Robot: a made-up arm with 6 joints. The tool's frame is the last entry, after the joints. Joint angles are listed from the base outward. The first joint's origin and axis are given. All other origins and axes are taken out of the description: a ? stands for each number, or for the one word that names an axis. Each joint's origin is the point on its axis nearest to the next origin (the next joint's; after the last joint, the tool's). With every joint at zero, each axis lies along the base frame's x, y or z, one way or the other. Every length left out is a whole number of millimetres.
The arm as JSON. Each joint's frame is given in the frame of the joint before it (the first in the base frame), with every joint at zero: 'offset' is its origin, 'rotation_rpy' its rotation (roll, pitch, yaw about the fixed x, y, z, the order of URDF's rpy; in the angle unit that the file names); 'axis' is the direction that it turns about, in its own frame. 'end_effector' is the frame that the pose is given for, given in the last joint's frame.
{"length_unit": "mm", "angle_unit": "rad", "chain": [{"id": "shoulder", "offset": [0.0, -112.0, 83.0], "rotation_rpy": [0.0, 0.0, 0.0], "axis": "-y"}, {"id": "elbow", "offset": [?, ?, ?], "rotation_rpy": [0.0, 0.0, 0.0], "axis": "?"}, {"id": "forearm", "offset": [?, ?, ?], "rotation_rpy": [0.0, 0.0, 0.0], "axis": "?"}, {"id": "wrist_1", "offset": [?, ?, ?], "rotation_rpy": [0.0, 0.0, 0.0], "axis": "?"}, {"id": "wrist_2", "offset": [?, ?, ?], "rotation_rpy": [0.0, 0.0, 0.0], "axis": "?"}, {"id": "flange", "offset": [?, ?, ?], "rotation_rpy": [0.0, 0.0, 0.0], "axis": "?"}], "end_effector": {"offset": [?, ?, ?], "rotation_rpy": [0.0, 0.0, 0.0]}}
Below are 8 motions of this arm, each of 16 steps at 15 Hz.
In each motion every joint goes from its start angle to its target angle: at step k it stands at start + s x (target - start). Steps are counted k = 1, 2, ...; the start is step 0. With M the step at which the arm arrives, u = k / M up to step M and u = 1 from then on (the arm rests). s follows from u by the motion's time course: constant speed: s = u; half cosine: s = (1 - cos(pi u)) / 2; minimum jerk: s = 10 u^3 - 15 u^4 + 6 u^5.
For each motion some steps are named. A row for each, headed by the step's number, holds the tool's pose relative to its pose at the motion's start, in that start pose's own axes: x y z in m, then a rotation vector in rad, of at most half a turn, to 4 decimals.
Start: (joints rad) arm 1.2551 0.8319 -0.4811 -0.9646 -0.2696 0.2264
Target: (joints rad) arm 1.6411 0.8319 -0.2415 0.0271 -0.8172 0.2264
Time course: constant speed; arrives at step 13
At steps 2, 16:
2: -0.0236 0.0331 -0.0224 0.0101 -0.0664 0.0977
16: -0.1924 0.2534 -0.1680 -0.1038 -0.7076 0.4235

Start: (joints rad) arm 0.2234 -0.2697 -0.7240 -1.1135 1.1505 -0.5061
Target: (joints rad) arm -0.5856 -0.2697 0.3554 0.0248 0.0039 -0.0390
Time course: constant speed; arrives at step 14
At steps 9, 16:
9: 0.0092 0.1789 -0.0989 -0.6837 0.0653 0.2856
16: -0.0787 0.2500 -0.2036 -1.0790 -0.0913 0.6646

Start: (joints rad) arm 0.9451 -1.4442 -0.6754 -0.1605 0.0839 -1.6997
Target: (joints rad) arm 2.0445 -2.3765 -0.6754 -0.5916 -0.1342 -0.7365
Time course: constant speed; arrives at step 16
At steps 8, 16:
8: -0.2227 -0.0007 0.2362 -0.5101 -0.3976 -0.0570
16: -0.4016 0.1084 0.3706 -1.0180 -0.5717 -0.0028

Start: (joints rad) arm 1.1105 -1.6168 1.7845 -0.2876 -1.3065 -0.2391
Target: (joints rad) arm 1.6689 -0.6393 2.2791 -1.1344 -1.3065 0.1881
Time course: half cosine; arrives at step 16
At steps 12, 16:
12: 0.1272 0.0534 0.1512 0.9401 -0.2348 0.0347
16: 0.1376 0.0417 0.1971 1.1225 -0.2440 0.0624

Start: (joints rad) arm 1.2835 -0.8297 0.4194 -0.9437 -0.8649 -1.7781
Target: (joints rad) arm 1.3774 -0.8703 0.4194 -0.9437 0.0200 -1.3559
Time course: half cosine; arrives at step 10
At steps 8, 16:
8: -0.0281 0.0356 0.0094 -0.0617 -0.3627 0.8850
16: -0.0246 0.0343 0.0092 -0.0493 -0.3924 0.9806

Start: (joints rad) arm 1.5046 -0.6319 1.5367 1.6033 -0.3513 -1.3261
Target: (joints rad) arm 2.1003 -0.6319 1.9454 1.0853 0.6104 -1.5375
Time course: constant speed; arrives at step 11
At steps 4, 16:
4: 0.1954 -0.1626 -0.0165 0.2159 -0.0352 -0.0116
16: 0.3556 -0.5200 -0.0003 0.4589 -0.3927 0.0581

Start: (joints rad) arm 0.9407 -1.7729 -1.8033 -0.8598 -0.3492 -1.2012
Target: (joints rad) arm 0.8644 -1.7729 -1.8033 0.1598 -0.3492 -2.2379
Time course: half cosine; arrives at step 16
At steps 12, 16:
12: 0.1986 0.2680 -0.1009 -0.8466 0.5430 0.0030
16: 0.2230 0.2969 -0.1394 -0.9896 0.6081 -0.0696

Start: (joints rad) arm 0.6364 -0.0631 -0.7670 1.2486 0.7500 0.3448
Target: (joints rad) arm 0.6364 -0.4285 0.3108 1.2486 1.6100 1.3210
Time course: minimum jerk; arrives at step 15
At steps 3, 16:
3: -0.0115 -0.0456 -0.0085 0.0084 -0.0714 0.0336
16: 0.2773 -0.7138 -0.1655 0.4603 -1.1165 0.5125

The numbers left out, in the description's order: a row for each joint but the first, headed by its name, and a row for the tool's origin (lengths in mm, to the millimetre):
elbow: xyz -4.0 0.0 -58.0, axis -x
forearm: xyz 0.0 -230.0 12.0, axis -y
wrist_1: xyz -392.0 0.0 -420.0, axis +z
wrist_2: xyz -40.0 31.0 0.0, axis +x
flange: xyz 0.0 -111.0 9.0, axis -y
tool: xyz -17.0 0.0 340.0

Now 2 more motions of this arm.
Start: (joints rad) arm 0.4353 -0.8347 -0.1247 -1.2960 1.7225 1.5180
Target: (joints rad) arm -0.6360 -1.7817 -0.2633 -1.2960 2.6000 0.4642
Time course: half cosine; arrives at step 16
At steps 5, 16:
5: 0.0261 0.1280 0.2006 -0.2046 0.0094 -0.1284
16: -0.4638 0.4339 0.6207 -0.0289 -0.3815 -0.6989

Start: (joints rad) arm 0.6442 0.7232 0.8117 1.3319 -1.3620 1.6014
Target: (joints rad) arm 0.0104 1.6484 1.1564 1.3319 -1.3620 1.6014
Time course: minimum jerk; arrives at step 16
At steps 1, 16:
1: -0.0012 -0.0009 0.0009 0.0012 -0.0019 -0.0001
16: -0.7549 -0.1743 -0.0769 0.1988 -1.0598 0.0534

